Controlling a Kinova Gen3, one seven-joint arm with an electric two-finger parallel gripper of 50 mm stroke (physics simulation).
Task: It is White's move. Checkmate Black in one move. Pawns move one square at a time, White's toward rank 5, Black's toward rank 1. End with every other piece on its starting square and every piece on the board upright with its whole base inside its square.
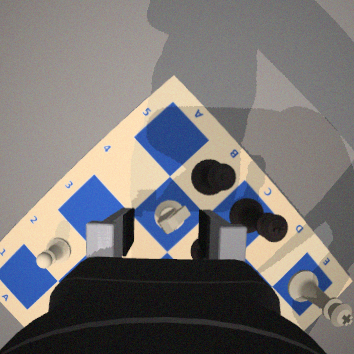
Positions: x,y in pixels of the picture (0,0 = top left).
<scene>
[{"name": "my gripper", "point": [165,225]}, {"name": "blue-and-cream chessboard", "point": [147,158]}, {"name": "white pawn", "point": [57,250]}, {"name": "white king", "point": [303,285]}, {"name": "black king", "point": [246,211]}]
</scene>
